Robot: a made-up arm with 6 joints.
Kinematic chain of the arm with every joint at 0, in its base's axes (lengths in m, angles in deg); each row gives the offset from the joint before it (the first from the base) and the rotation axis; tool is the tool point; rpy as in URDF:
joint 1: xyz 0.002 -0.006 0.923 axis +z
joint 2: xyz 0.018 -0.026 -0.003 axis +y
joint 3: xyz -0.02 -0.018 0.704 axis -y
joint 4: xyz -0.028 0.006 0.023 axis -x
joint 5: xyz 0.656 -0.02 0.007 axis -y
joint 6: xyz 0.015 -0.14 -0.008 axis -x
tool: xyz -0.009 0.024 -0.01 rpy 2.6 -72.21 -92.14
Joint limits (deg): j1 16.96..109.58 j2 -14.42..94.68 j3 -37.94..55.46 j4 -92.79..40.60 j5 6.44..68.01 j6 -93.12..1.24
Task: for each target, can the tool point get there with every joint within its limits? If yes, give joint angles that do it. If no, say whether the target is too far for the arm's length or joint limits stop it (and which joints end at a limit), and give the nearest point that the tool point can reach.
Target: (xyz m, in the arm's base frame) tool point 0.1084 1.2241 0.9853
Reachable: yes | joints 93.01 63.72 38.99 -11.52 61.02 -18.41
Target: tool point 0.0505 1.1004 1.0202
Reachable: yes | joints 95.92 51.63 20.95 -23.99 52.35 -9.84
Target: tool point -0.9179 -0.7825 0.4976
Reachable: no: joint limits stop it (at a limit: joint 1, joint 2, joint 3, joint 4, joint 5, joint 6) | nearest point -0.0482 0.1967 0.4907 | short by 1.310 m
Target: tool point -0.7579 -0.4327 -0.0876
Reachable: no: joint limits stop it (at a limit: joint 1, joint 2, joint 4, joint 6) | nearest point -0.0732 0.2730 0.3987 | short by 1.097 m
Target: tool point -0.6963 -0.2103 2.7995
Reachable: no: too far | nearest point -0.0445 -0.1636 2.2385 | short by 0.861 m
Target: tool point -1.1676 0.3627 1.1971
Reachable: no: joint limits stop it (at a limit: joint 1, joint 4, joint 5, joint 6) | nearest point -0.2263 0.6975 1.1971 | short by 0.999 m
